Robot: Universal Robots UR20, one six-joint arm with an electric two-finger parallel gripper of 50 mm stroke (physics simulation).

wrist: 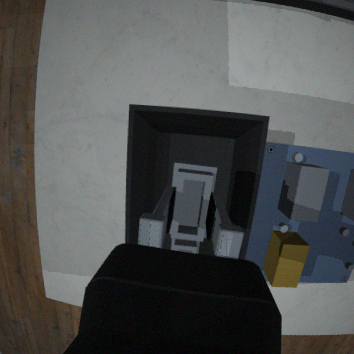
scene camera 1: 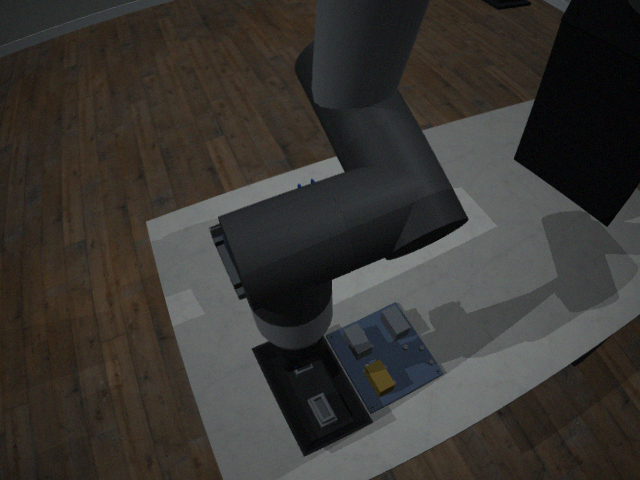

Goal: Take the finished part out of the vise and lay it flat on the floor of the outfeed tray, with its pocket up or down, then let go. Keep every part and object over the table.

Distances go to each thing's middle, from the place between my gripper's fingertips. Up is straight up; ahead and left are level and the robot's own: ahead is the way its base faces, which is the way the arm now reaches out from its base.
Labels:
Right now the yellow block (scene camera 1: 382, 383) is 13 cm behind my hand, 8 cm to the left of it and 7 cm below it. Also, from my hand: blue plate (scene camera 1: 409, 368): 17 cm behind, 9 cm below, 4 cm to the left.

